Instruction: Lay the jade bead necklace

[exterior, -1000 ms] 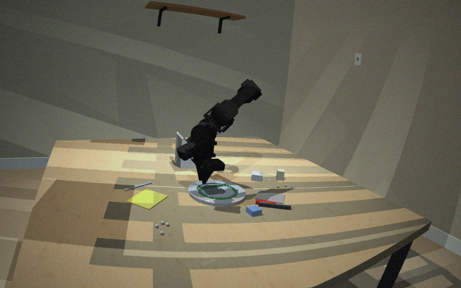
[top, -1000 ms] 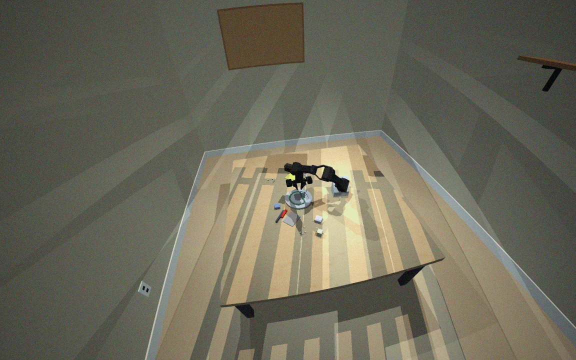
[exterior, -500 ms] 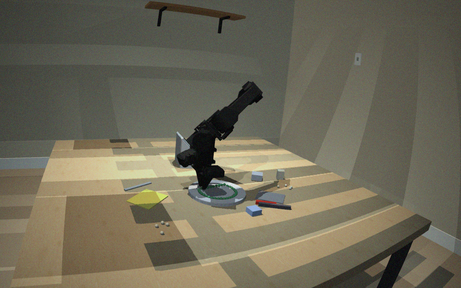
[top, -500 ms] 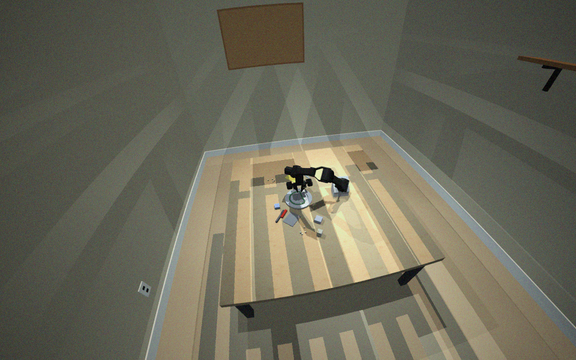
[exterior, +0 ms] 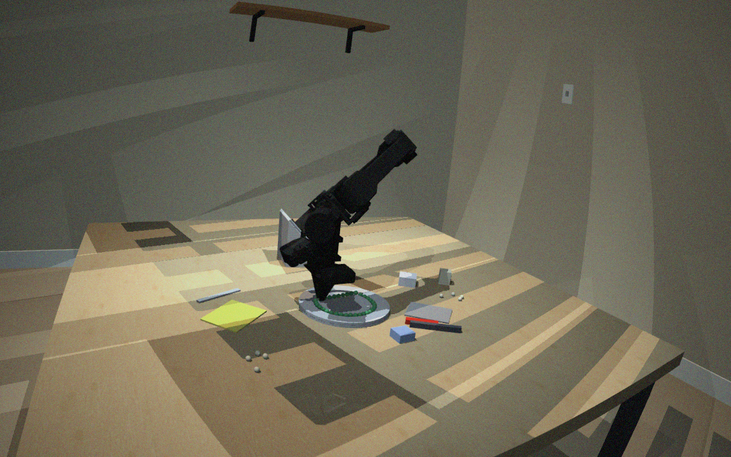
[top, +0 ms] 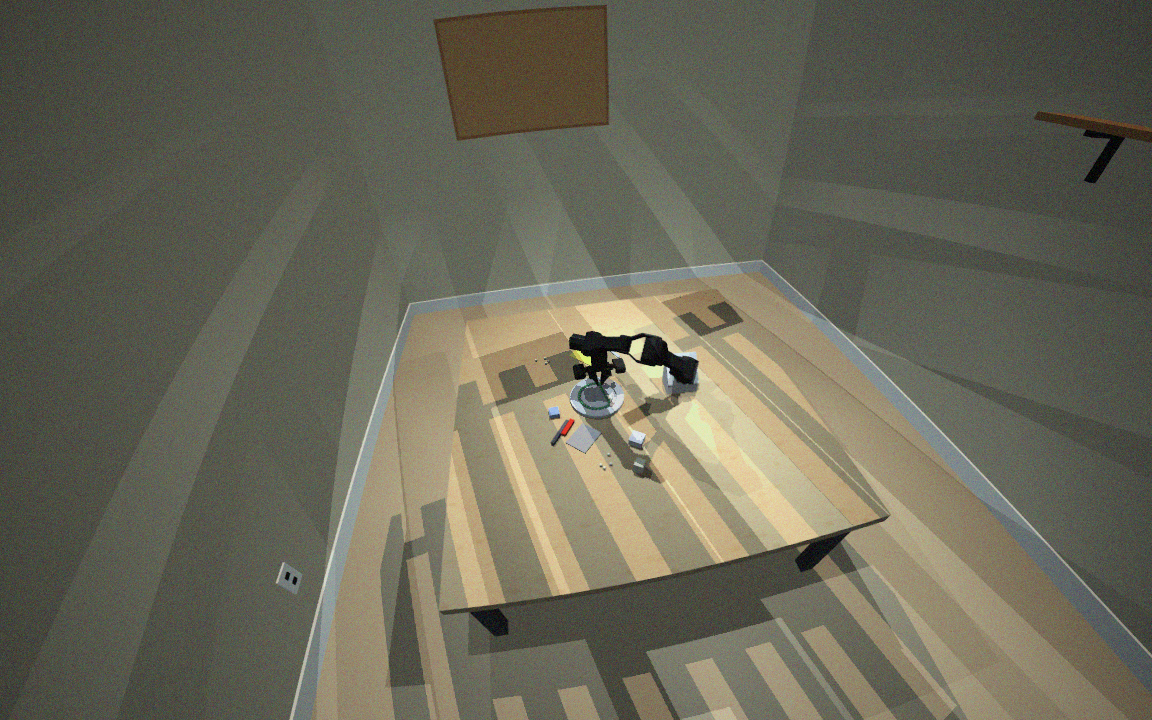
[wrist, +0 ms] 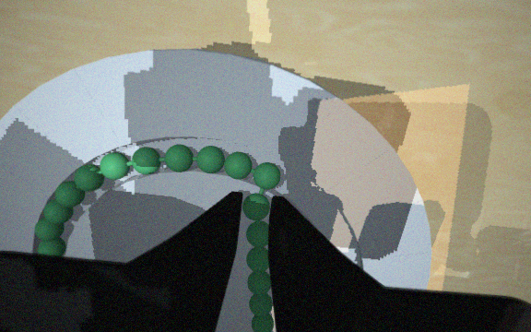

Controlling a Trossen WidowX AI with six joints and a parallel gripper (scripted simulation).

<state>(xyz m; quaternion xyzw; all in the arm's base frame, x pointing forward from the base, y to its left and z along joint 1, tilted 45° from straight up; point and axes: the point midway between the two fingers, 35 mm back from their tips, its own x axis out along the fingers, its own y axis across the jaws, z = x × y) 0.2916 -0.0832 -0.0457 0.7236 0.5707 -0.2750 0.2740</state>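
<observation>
Now: the round grey bead board 5 cm to the left of my gripper tip, 2 cm ahead of it and 1 cm below it. Also, from my gripper tip: grey rod (20 cm to the right, 11 cm behind, 1 cm below); then yellow sheet (20 cm to the right, 1 cm below); then blue block (19 cm ahead, 8 cm to the left, 1 cm below).
</observation>
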